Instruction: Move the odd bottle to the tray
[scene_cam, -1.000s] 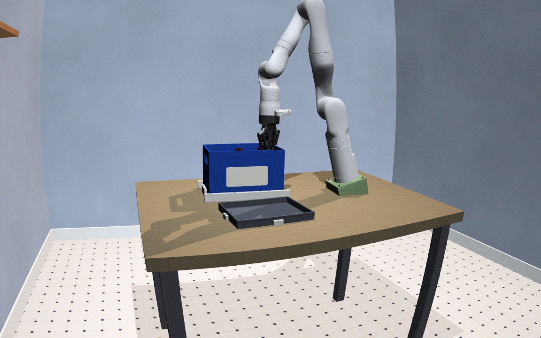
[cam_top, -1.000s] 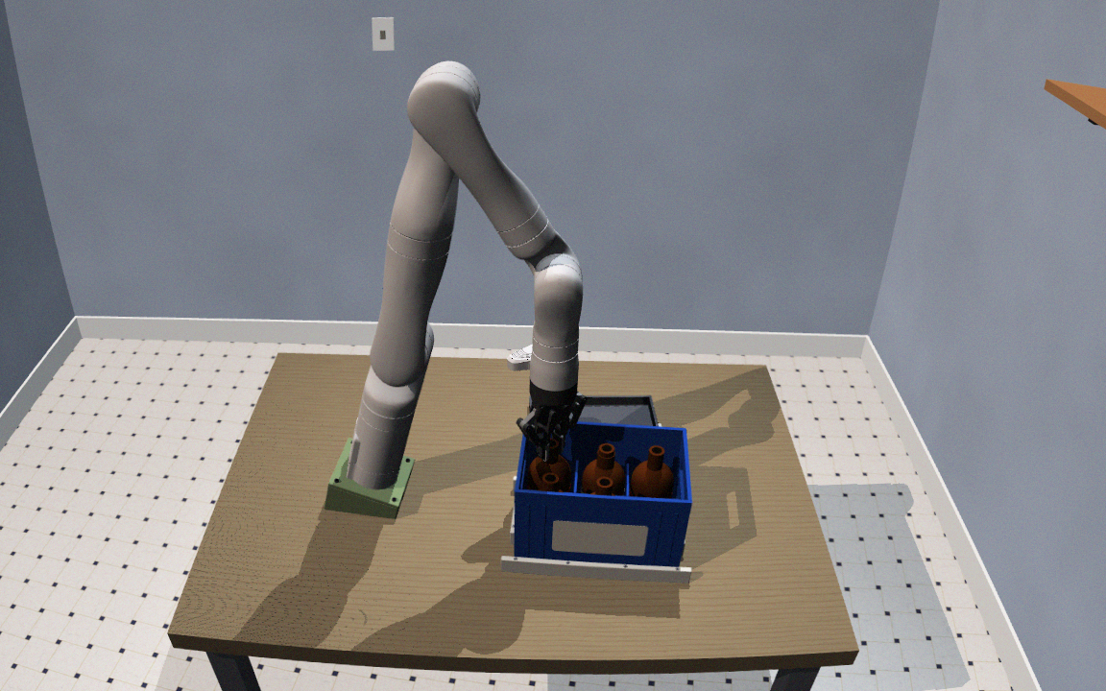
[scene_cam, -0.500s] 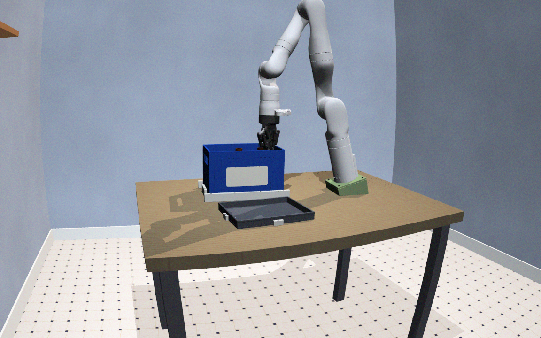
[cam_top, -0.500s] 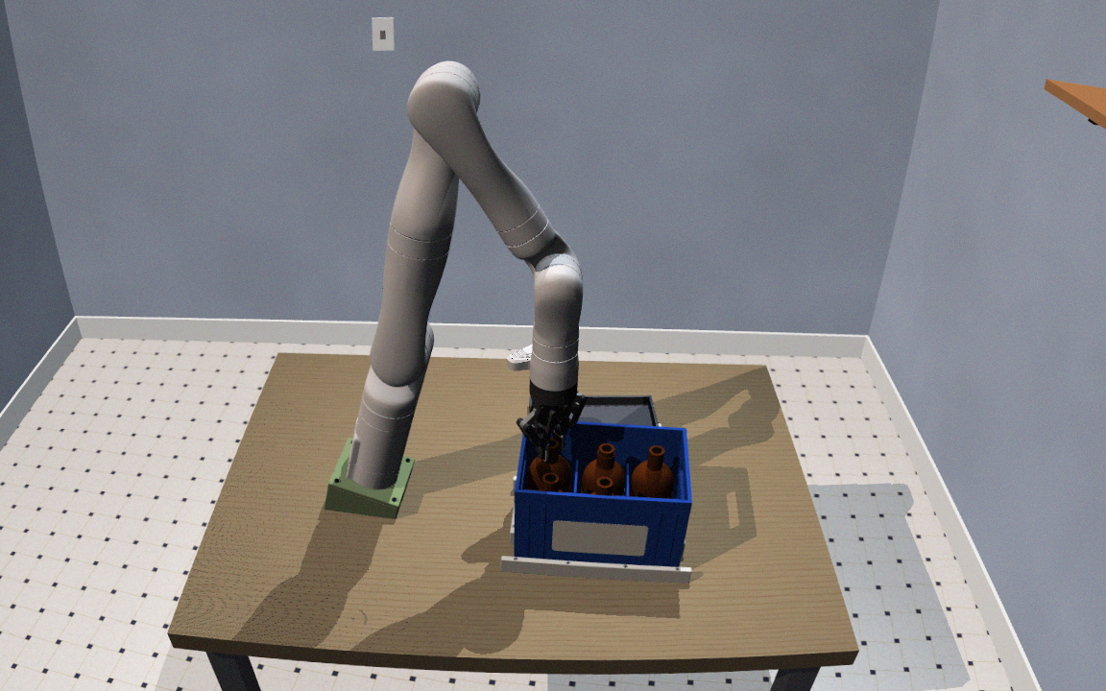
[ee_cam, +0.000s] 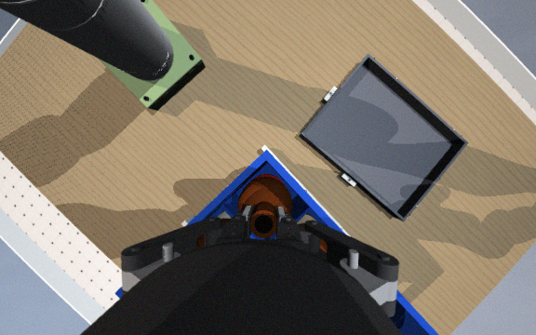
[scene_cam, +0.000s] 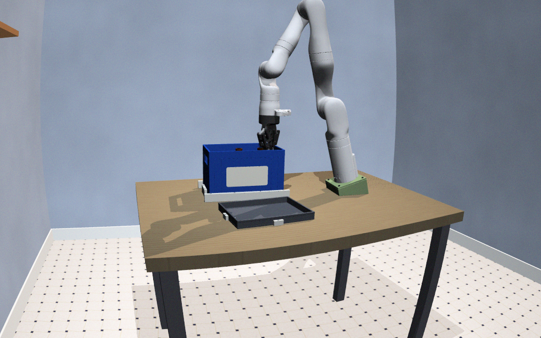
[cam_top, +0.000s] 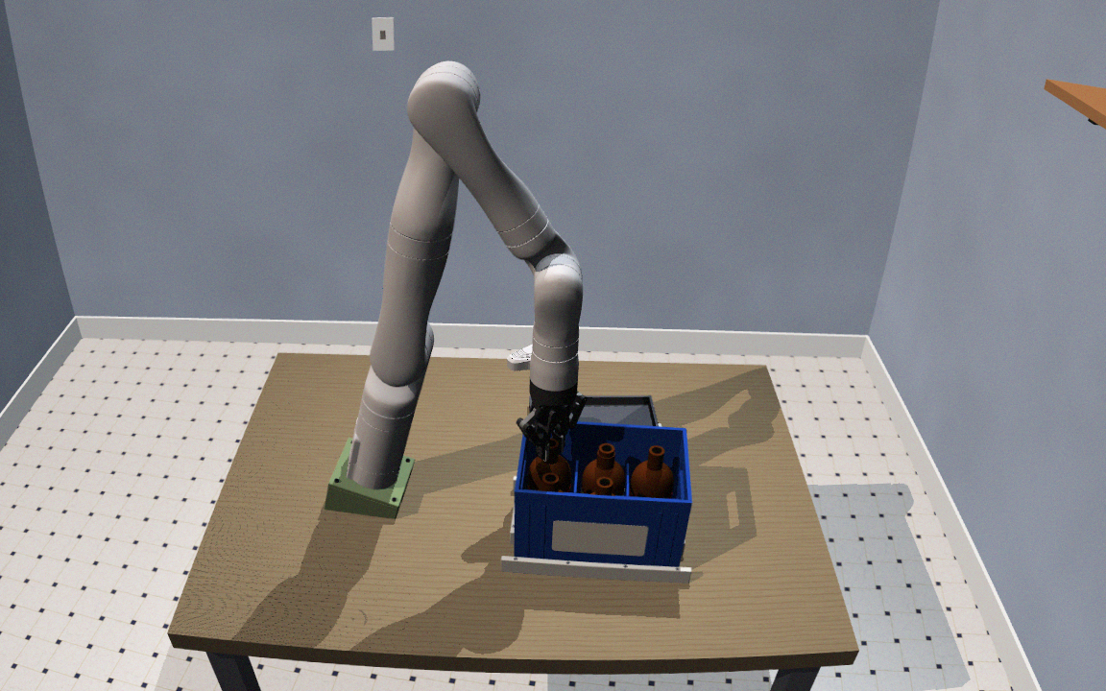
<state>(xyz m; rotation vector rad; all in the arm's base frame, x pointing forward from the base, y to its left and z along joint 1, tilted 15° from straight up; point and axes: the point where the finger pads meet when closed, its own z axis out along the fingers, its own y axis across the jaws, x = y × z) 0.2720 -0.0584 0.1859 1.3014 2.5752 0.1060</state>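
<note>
My gripper is now 80 mm short of the blue crate, 60 mm to the left of it and 70 mm above it. Round my hand: dark grey tray 110 mm ahead, 220 mm to the left, 140 mm below.
</note>
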